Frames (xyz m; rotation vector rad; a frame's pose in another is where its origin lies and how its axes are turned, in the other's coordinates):
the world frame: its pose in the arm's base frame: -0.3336 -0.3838 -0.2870 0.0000 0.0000 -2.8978
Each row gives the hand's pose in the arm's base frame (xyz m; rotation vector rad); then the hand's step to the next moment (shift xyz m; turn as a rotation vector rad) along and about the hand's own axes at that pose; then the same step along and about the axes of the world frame.
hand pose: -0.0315 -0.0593 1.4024 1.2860 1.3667 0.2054
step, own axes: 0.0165 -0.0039 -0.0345 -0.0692 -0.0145 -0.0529
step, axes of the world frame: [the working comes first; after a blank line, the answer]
step, axes of the arm's base frame: -0.0243 0.0297 -0.0025 -0.0700 -0.0286 0.0457

0.0164 -0.0347 -0.0025 0.0748 0.0109 0.0457
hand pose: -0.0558 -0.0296 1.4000 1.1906 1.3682 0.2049
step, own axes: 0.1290 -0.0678 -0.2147 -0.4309 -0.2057 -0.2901
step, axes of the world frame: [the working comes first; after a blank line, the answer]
step, axes of the arm's base frame: -0.1733 0.1753 -0.0811 -0.4616 -0.2509 0.1900

0.1259 -0.2119 -0.0811 0.5085 0.1320 0.1900
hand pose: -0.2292 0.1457 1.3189 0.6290 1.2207 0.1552
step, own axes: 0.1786 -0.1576 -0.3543 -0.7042 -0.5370 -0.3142
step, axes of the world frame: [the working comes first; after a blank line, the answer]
step, axes of the arm's base frame: -0.2926 0.0784 -0.3008 -0.6525 -0.6336 0.2362

0.2650 -0.1467 -0.3008 0.7861 0.4574 0.2362
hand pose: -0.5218 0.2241 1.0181 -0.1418 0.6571 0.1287
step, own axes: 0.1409 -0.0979 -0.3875 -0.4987 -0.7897 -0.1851
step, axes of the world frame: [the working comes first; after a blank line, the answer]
step, axes of the arm's base frame: -0.1053 -0.1522 -0.3812 -0.3727 -0.8445 0.2335

0.1389 0.1223 -0.3812 0.5655 0.7296 0.2335
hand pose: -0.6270 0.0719 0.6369 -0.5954 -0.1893 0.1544
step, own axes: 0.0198 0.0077 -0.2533 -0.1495 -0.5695 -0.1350
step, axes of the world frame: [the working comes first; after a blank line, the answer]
step, axes of the arm's base frame: 0.0745 -0.1268 -0.2073 -0.0644 -0.5681 0.1949

-0.0417 0.1411 -0.2073 0.1996 0.5358 0.1949
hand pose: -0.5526 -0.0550 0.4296 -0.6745 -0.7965 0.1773
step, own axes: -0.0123 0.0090 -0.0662 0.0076 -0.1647 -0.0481
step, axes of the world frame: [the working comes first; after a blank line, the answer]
step, axes of the arm's base frame: 0.0393 -0.0303 -0.0464 0.0232 -0.1489 0.0824

-0.0309 0.0389 -0.0464 0.0134 0.1501 0.0824
